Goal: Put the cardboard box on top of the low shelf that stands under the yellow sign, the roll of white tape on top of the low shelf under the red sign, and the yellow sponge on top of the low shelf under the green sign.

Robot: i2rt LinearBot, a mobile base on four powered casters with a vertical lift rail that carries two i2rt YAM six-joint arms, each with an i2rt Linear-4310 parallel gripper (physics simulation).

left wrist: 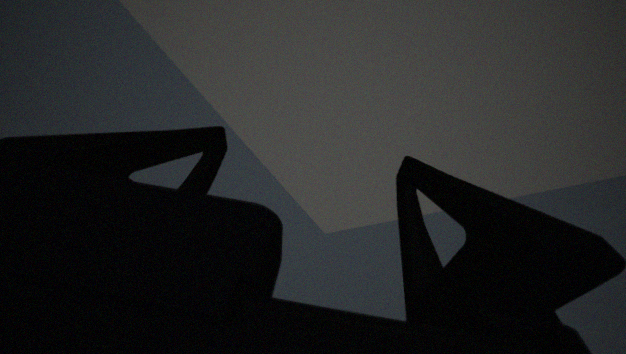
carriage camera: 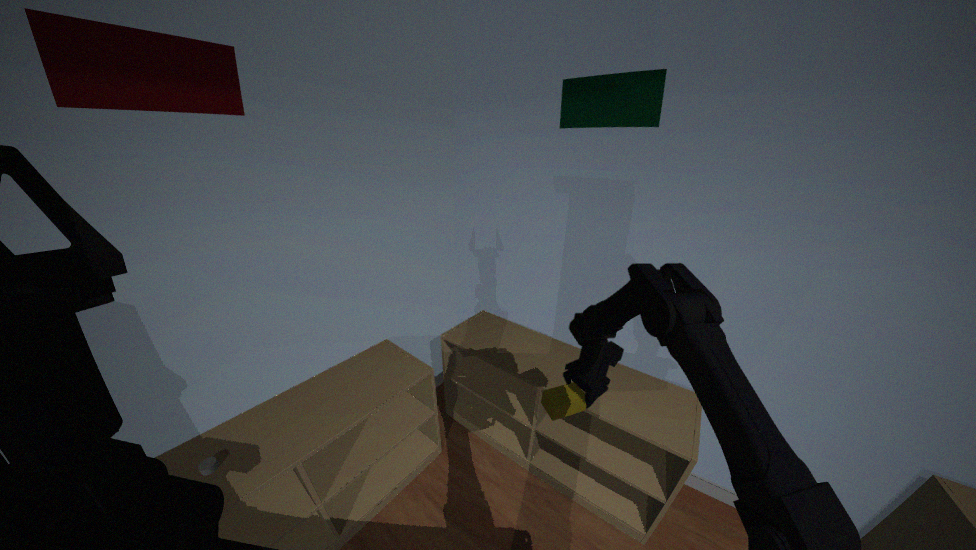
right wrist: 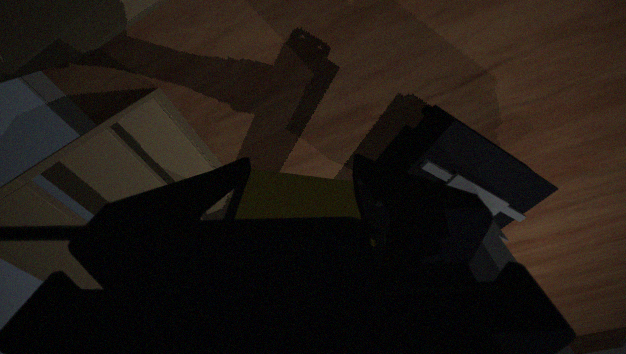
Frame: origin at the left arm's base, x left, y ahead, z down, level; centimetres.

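Seen in the pictures: left gripper, fingertip midpoint: [left wrist: 312, 151]; right gripper, fingertip midpoint: [right wrist: 302, 165].
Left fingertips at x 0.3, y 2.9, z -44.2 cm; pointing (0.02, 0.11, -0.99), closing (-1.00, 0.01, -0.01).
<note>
Offsets run from my left fingertips to a thing's top centre. Level surfaces: height alone.
My right gripper [carriage camera: 575, 394] [right wrist: 302, 165] is shut on the yellow sponge {dx -51.8, dy +41.7, dz +55.6 cm} [carriage camera: 561, 402] [right wrist: 300, 196]. In the carriage camera it holds the sponge in front of the low shelf {dz +87.9 cm} [carriage camera: 659, 396] under the green sign {dx -77.6, dy +111.0, dz -36.3 cm} [carriage camera: 612, 99]. The white tape roll {dx +56.0, dy +32.0, dz +85.4 cm} [carriage camera: 207, 465] is on top of the low shelf [carriage camera: 368, 365] at the left, on the side of the red sign {dx +61.2, dy +61.9, dz -36.3 cm} [carriage camera: 140, 64]. My left gripper [left wrist: 312, 151] is open and empty, with wall and ceiling behind its fingers. The cardboard box and the yellow sign do not show in these views.
A third wooden unit [carriage camera: 922, 519] shows in part at the lower right of the carriage camera. The two low shelves stand nearly corner to corner against the wall. Wooden floor {dz +148.9 cm} [carriage camera: 416, 509] lies in front of them. The robot's dark base [right wrist: 500, 165] shows in the right wrist view.
</note>
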